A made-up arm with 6 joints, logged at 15 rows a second.
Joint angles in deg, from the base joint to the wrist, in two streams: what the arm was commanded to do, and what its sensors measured. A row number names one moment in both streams.
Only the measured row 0 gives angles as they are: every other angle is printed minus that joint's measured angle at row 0.
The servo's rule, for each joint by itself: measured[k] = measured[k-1] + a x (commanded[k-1-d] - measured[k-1]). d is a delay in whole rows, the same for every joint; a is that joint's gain. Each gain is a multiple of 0.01, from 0.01 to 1. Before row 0 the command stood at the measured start. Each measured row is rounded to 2 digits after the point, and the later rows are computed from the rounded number. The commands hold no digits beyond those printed.
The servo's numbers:
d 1
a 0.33 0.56 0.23 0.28 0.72 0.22
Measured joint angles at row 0: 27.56, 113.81, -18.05, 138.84, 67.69, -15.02
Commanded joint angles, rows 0 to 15: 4.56, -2.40, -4.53, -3.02, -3.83, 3.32; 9.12, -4.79, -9.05, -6.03, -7.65, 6.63; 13.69, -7.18, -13.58, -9.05, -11.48, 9.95; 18.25, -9.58, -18.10, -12.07, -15.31, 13.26; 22.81, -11.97, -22.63, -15.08, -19.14, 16.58; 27.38, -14.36, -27.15, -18.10, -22.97, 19.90; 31.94, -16.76, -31.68, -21.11, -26.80, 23.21; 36.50, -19.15, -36.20, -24.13, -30.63, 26.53; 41.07, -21.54, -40.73, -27.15, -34.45, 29.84; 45.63, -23.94, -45.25, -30.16, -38.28, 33.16; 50.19, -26.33, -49.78, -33.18, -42.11, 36.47; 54.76, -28.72, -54.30, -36.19, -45.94, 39.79; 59.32, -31.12, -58.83, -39.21, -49.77, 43.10; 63.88, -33.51, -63.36, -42.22, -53.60, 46.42; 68.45, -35.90, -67.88, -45.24, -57.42, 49.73; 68.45, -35.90, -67.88, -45.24, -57.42, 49.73
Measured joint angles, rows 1 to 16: 0.00, 0.00, 0.00, 0.00, 0.00, 0.00; 1.50, -1.34, -1.04, -0.85, -2.76, 0.73; 4.01, -3.27, -2.88, -2.30, -6.28, 2.03; 7.20, -5.46, -5.34, -4.19, -10.02, 3.77; 10.85, -7.77, -8.27, -6.40, -13.83, 5.86; 14.80, -10.12, -11.57, -8.83, -17.65, 8.22; 18.95, -12.49, -15.15, -11.43, -21.48, 10.79; 23.24, -14.88, -18.95, -14.14, -25.31, 13.52; 27.62, -17.27, -22.92, -16.94, -29.14, 16.38; 32.06, -19.66, -27.02, -19.80, -32.96, 19.34; 36.54, -22.06, -31.21, -22.70, -36.79, 22.38; 41.04, -24.45, -35.48, -25.63, -40.62, 25.48; 45.57, -26.84, -39.81, -28.59, -44.45, 28.63; 50.11, -29.24, -44.18, -31.56, -48.28, 31.81; 54.65, -31.63, -48.59, -34.54, -52.11, 35.02; 59.20, -34.02, -53.03, -37.54, -55.93, 38.26
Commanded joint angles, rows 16 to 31: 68.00, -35.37, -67.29, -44.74, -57.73, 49.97; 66.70, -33.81, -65.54, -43.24, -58.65, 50.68; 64.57, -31.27, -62.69, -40.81, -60.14, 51.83; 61.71, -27.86, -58.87, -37.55, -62.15, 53.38; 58.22, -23.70, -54.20, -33.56, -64.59, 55.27; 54.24, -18.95, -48.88, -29.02, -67.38, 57.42; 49.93, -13.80, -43.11, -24.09, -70.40, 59.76; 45.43, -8.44, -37.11, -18.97, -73.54, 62.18; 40.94, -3.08, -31.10, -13.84, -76.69, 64.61; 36.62, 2.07, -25.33, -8.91, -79.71, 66.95; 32.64, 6.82, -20.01, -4.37, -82.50, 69.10; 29.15, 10.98, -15.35, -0.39, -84.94, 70.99; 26.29, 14.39, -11.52, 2.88, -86.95, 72.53; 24.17, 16.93, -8.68, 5.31, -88.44, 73.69; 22.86, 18.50, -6.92, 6.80, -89.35, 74.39; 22.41, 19.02, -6.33, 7.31, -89.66, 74.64
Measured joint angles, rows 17 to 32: 62.25, -35.07, -56.45, -39.70, -57.00, 40.78; 64.15, -35.24, -58.94, -41.11, -57.53, 42.80; 64.99, -34.44, -60.46, -41.71, -58.34, 44.53; 64.85, -32.66, -60.97, -41.46, -59.64, 46.14; 63.81, -29.97, -60.49, -40.37, -61.45, 47.73; 61.97, -26.46, -59.04, -38.46, -63.71, 49.39; 59.42, -22.25, -56.70, -35.82, -66.35, 51.16; 56.29, -17.52, -53.57, -32.54, -69.27, 53.05; 52.71, -12.44, -49.78, -28.74, -72.34, 55.06; 48.83, -7.20, -45.48, -24.57, -75.47, 57.16; 44.80, -2.01, -40.85, -20.19, -78.52, 59.31; 40.79, 2.93, -36.06, -15.76, -81.39, 61.46; 36.95, 7.44, -31.30, -11.46, -83.95, 63.56; 33.43, 11.33, -26.75, -7.44, -86.11, 65.53; 30.37, 14.47, -22.59, -3.87, -87.79, 67.33; 27.89, 16.73, -18.99, -0.88, -88.91, 68.88
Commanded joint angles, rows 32 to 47: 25.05, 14.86, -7.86, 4.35, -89.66, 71.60; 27.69, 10.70, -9.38, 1.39, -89.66, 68.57; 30.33, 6.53, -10.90, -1.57, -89.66, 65.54; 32.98, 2.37, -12.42, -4.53, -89.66, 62.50; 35.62, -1.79, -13.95, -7.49, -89.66, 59.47; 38.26, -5.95, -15.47, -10.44, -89.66, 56.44; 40.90, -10.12, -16.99, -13.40, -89.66, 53.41; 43.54, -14.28, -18.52, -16.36, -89.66, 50.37; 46.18, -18.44, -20.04, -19.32, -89.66, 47.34; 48.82, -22.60, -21.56, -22.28, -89.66, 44.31; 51.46, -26.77, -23.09, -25.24, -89.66, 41.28; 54.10, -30.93, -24.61, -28.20, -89.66, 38.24; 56.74, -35.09, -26.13, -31.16, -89.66, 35.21; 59.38, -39.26, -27.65, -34.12, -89.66, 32.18; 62.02, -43.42, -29.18, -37.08, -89.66, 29.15; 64.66, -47.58, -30.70, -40.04, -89.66, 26.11
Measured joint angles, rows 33 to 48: 26.08, 18.01, -16.08, 1.41, -89.45, 70.15; 25.74, 16.25, -14.19, 2.23, -89.60, 70.47; 26.38, 13.14, -13.08, 1.99, -89.64, 70.05; 27.68, 9.44, -12.58, 0.99, -89.65, 69.06; 29.43, 5.48, -12.54, -0.56, -89.66, 67.62; 31.47, 1.41, -12.86, -2.50, -89.66, 65.83; 33.71, -2.71, -13.46, -4.72, -89.66, 63.76; 36.08, -6.86, -14.27, -7.15, -89.66, 61.48; 38.54, -11.02, -15.25, -9.73, -89.66, 59.04; 41.06, -15.18, -16.35, -12.42, -89.66, 56.47; 43.62, -19.34, -17.55, -15.18, -89.66, 53.79; 46.21, -23.50, -18.82, -18.00, -89.66, 51.04; 48.81, -27.66, -20.15, -20.86, -89.66, 48.22; 51.43, -31.82, -21.53, -23.74, -89.66, 45.36; 54.05, -35.99, -22.94, -26.65, -89.66, 42.46; 56.68, -40.15, -24.38, -29.57, -89.66, 39.53
